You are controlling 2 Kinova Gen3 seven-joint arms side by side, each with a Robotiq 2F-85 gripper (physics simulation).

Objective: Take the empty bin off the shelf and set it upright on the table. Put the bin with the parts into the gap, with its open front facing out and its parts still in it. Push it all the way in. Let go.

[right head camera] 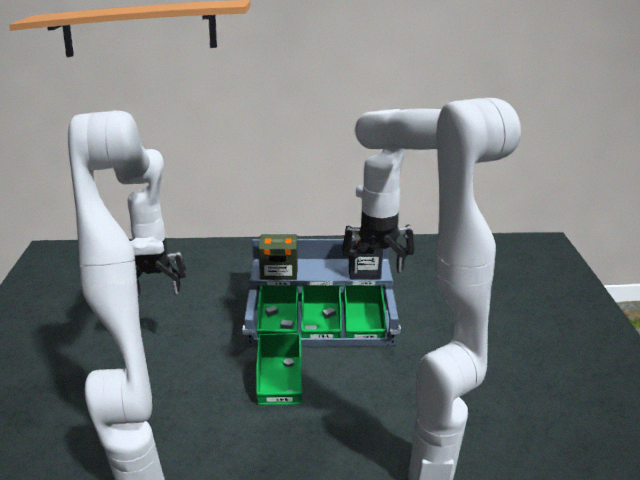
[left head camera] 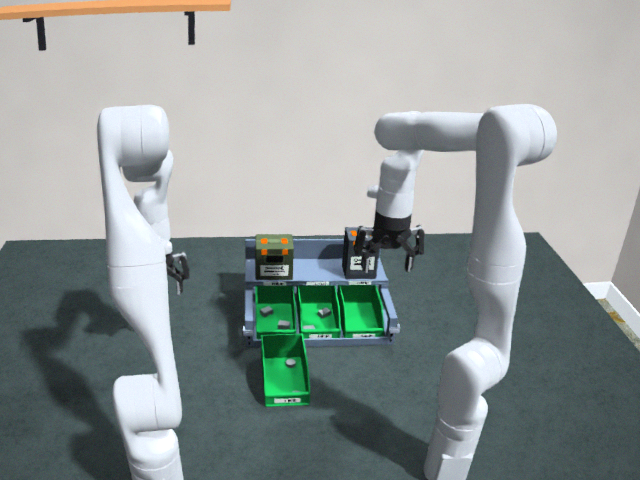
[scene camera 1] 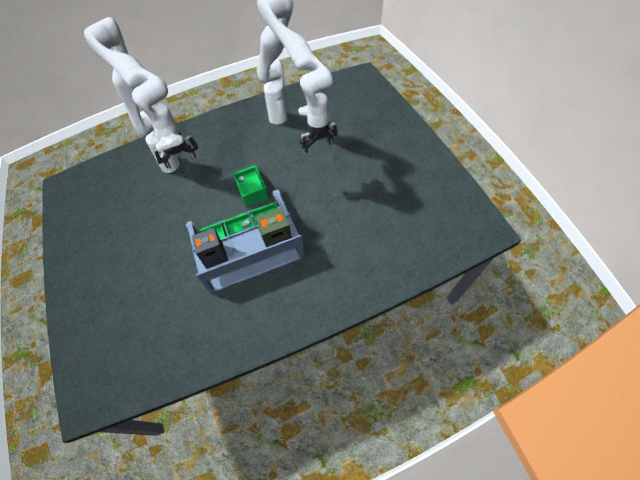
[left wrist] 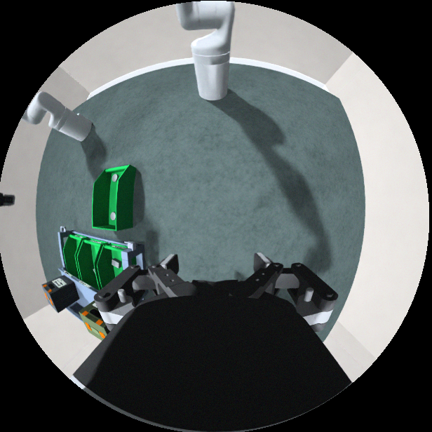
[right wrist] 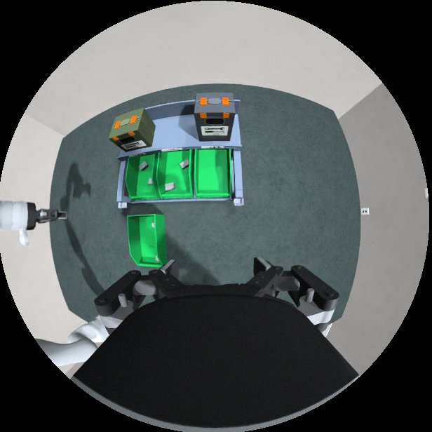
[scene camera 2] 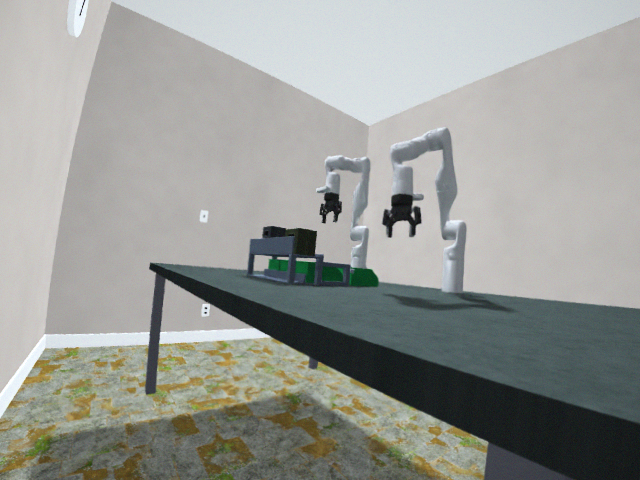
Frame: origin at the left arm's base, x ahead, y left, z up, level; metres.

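Seen in the pictures: left gripper, between the fingertips: (right head camera: 157, 292) (scene camera 1: 319, 148) (scene camera 2: 400, 237); right gripper, between the fingertips: (right head camera: 377, 271) (left head camera: 386, 270) (scene camera 1: 181, 163) (scene camera 2: 329, 222); left arm's base, origin of its link: (scene camera 1: 278, 118) (scene camera 2: 451, 292); right arm's base, origin of its link: (right head camera: 430, 476) (left head camera: 445, 470) (scene camera 1: 170, 165).
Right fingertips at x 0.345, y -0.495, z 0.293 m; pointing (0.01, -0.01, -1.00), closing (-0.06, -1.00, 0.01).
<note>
Pixels of each thing's top centre, then the offset from my right fingertips to it. "spot": a spot on its surface instead.
- empty green bin, centre of its top: (right head camera: 364, 298) (left head camera: 361, 298) (scene camera 1: 211, 237) dz -0.212, dx +0.205, dy -0.012 m
- blue-grey shelf's lower level, a spot on its surface: (right head camera: 323, 266) (left head camera: 317, 266) spot: dz -0.191, dx +0.339, dy +0.081 m
- green bin with parts, centre of its top: (left head camera: 284, 356) (right head camera: 279, 356) (scene camera 1: 247, 177) (scene camera 2: 358, 268) dz -0.218, dx +0.000, dy +0.216 m
- olive case, centre of its top: (left head camera: 274, 240) (right head camera: 278, 240) (scene camera 1: 271, 220) (scene camera 2: 301, 229) dz -0.094, dx +0.322, dy +0.203 m
- black case, centre of its top: (left head camera: 362, 232) (scene camera 1: 204, 239) (scene camera 2: 274, 227) dz -0.069, dx +0.299, dy -0.026 m
The empty green bin (left head camera: 361, 310) (right head camera: 364, 310) (right wrist: 213, 172) sits in the right-hand slot of the blue-grey shelf's lower level (left head camera: 317, 266) (right head camera: 323, 266) (right wrist: 175, 127) in the head views. The green bin with parts (left head camera: 284, 379) (right head camera: 278, 377) (scene camera 1: 253, 186) (left wrist: 100, 205) stands upright on the table before the shelf's left end, its labelled low front facing the arm bases. My left gripper (right head camera: 157, 289) (scene camera 1: 320, 144) (scene camera 2: 401, 235) is open, high above the table left of the shelf. My right gripper (left head camera: 388, 267) (right head camera: 378, 268) (scene camera 1: 180, 160) (right wrist: 215, 267) is open, high above the table, apart from both bins.
Two green bins with grey parts (left head camera: 275, 310) (left head camera: 318, 310) fill the left and middle slots. An olive case (left head camera: 274, 258) (right wrist: 132, 130) and a black case (right wrist: 215, 117) (scene camera 1: 209, 248) stand on the shelf's upper level. An orange wall board (right head camera: 134, 12) hangs behind.
</note>
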